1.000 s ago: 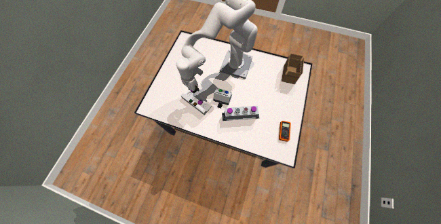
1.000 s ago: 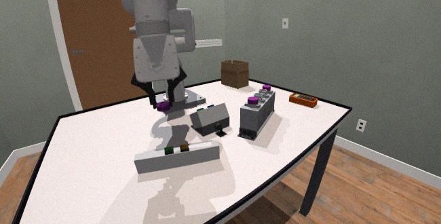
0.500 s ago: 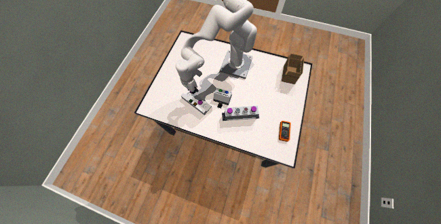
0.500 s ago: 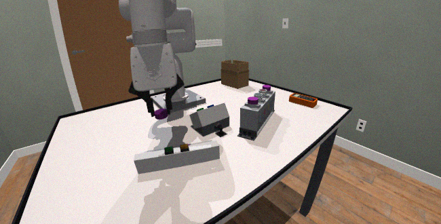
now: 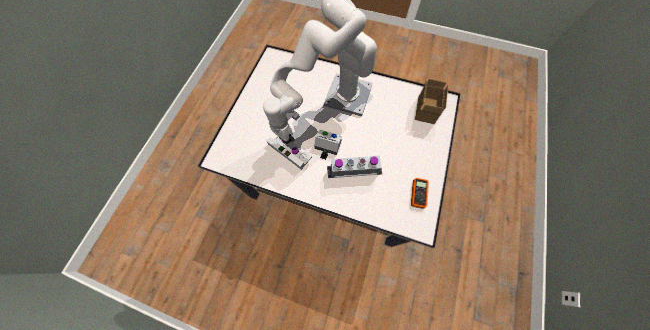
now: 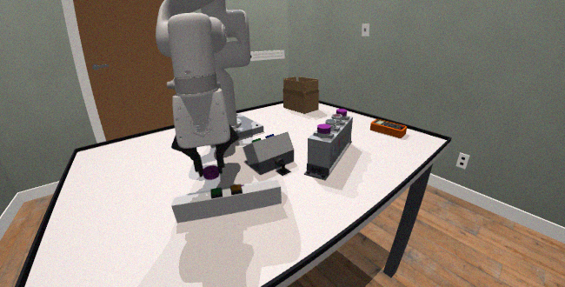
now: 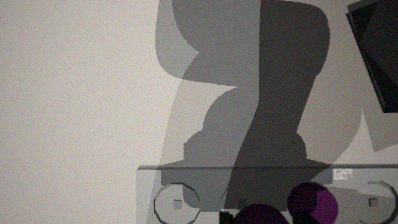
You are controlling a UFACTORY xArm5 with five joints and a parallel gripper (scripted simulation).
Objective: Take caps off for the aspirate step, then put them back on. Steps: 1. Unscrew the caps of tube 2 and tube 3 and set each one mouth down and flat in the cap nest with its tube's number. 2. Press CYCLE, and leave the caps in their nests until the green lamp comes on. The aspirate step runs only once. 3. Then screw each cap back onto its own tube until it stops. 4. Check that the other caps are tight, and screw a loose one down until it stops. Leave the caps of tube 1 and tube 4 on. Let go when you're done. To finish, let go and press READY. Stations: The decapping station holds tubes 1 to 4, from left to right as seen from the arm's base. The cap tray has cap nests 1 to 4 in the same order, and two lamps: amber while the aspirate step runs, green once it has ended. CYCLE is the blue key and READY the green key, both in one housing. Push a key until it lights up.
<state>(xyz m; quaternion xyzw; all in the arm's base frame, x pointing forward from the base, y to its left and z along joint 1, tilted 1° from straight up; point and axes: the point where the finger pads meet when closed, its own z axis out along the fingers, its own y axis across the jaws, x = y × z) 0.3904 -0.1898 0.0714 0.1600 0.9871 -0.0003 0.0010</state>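
The purple cap lies 80 mm below my hand, 50 mm to the left of it and 20 mm ahead of it. Round my hand: key housing (190 mm to the left, 80 mm behind, 40 mm below); then blue key (210 mm to the left, 100 mm behind, 30 mm below); then green key (170 mm to the left, 100 mm behind, 30 mm below).
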